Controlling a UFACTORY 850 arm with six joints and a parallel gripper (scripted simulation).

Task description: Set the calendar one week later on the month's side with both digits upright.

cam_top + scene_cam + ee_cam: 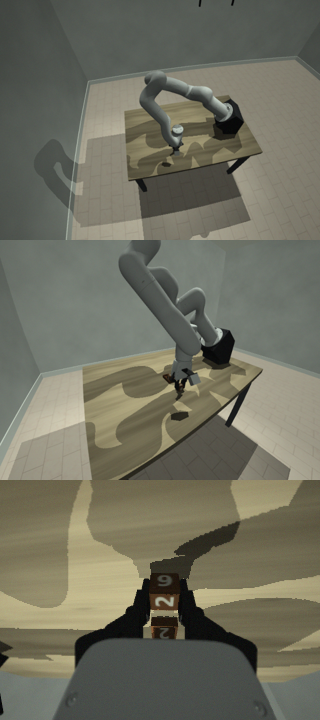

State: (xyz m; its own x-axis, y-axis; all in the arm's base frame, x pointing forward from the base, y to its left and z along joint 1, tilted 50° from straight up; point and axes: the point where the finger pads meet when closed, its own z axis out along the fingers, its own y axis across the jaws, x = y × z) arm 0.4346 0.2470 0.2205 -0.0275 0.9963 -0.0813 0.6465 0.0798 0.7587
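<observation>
The brown digit cube is 90 mm to the right of my hand. Round my hand: brown tray (110 mm to the right, 20 mm below).
</observation>
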